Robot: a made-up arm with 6 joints. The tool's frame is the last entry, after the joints.
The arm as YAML. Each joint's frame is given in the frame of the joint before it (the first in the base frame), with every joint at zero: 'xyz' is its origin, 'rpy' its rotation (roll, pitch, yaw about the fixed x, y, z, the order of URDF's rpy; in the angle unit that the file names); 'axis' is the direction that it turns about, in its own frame. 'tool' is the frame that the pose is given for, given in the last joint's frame.
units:
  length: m
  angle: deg
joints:
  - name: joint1
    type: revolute
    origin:
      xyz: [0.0, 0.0, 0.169]
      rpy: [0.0, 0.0, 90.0]
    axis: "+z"
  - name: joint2
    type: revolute
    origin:
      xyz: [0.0, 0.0, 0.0]
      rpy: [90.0, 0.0, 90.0]
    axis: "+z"
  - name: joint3
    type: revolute
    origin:
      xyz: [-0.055, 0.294, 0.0]
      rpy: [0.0, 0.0, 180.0]
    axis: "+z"
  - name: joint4
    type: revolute
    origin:
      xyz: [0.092, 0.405, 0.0]
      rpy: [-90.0, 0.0, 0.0]
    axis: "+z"
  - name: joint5
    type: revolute
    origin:
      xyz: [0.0, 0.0, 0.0]
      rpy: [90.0, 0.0, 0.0]
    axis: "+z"
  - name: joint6
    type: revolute
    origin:
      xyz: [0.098, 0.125, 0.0]
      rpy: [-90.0, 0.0, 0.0]
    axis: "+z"
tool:
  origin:
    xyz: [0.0, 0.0, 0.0]
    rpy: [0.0, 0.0, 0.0]
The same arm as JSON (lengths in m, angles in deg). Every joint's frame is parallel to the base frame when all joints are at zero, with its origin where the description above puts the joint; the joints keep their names.
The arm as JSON. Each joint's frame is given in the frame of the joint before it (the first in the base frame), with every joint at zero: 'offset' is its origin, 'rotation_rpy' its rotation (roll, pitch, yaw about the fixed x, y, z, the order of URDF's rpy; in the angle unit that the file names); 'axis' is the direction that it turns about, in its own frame. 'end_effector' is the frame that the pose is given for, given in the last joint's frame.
{"length_unit": "m", "angle_unit": "deg", "chain": [
  {"id": "joint1", "offset": [0.0, 0.0, 0.169], "rotation_rpy": [0.0, 0.0, 0.0], "axis": "+z"},
  {"id": "joint2", "offset": [0.0, 0.0, 0.0], "rotation_rpy": [0.0, 0.0, 0.0], "axis": "+y"},
  {"id": "joint3", "offset": [0.055, 0.0, 0.294], "rotation_rpy": [0.0, 0.0, 0.0], "axis": "+y"},
  {"id": "joint4", "offset": [0.092, 0.0, -0.405], "rotation_rpy": [0.0, 0.0, 0.0], "axis": "-z"},
  {"id": "joint5", "offset": [0.0, 0.0, 0.0], "rotation_rpy": [0.0, 0.0, 0.0], "axis": "+y"},
  {"id": "joint6", "offset": [0.098, 0.0, -0.125], "rotation_rpy": [0.0, 0.0, 0.0], "axis": "-z"}
], "end_effector": {"offset": [0.0, 0.0, 0.0], "rotation_rpy": [180.0, 0.0, 0.0]}}

